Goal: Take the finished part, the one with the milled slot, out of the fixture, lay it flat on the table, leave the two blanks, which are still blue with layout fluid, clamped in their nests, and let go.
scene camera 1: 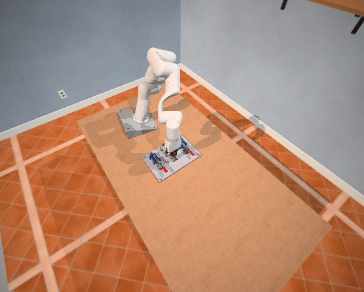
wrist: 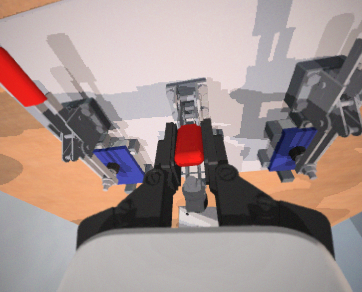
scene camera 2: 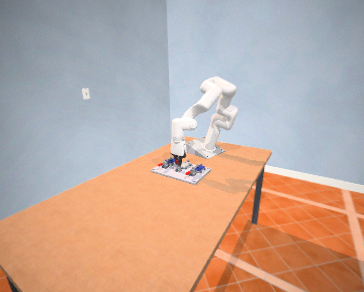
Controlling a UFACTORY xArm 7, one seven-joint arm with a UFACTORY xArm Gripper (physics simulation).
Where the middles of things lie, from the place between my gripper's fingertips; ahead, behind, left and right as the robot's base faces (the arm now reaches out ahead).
Labels:
The fixture plate (scene camera 1: 184, 159) lies 30 mm behind my hand and 50 mm below it.

